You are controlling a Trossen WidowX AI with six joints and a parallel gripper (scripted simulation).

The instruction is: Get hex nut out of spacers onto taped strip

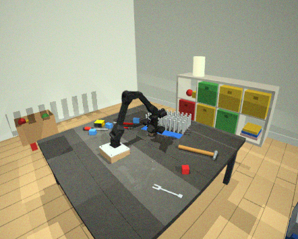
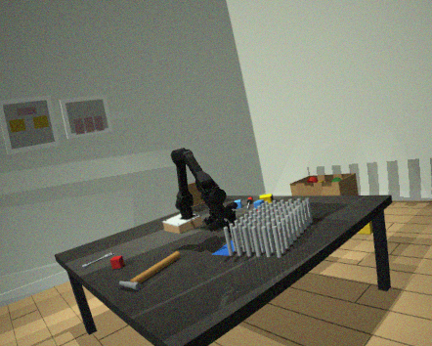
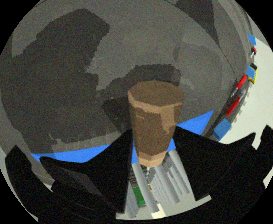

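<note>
My gripper tip is now 70 mm short of the blue taped strip, 30 mm to the left of it and 20 mm above it. The rest, counted from my gripper tip: hook tool 110 mm ahead, 10 mm to the left; then red cube 450 mm to the right, 280 mm behind; then yellow block 530 mm to the left, 170 mm behind.
</note>
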